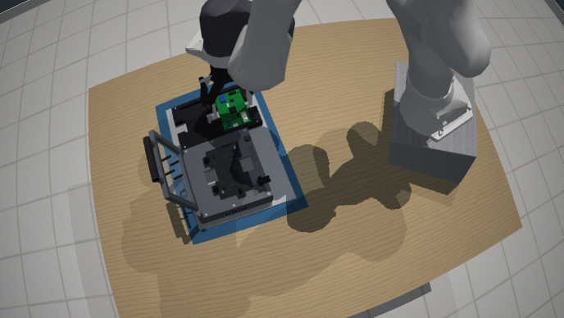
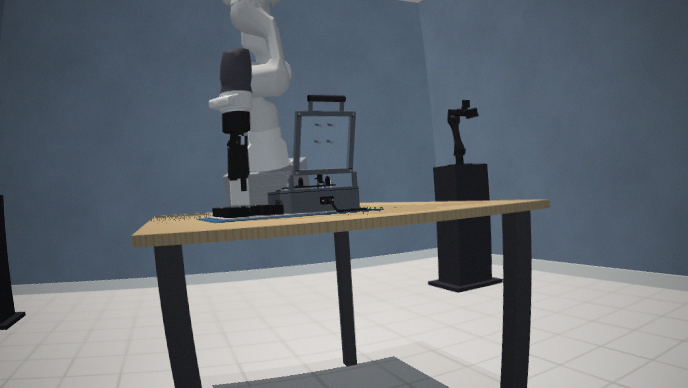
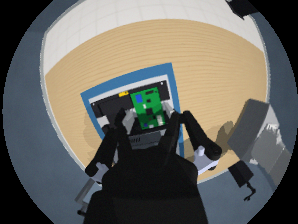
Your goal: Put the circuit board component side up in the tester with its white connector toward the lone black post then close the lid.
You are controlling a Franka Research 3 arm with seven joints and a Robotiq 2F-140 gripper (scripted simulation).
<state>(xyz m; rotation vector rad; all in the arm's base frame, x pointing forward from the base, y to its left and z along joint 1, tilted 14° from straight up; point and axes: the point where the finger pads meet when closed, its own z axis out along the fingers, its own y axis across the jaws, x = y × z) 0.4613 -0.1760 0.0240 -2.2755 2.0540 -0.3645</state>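
My hand is 40 mm above the green circuit board. Also, from my hand: black post (20 mm behind, 230 mm to the left, 30 mm above); then see-through lid (170 mm ahead, 190 mm to the left, 130 mm above).
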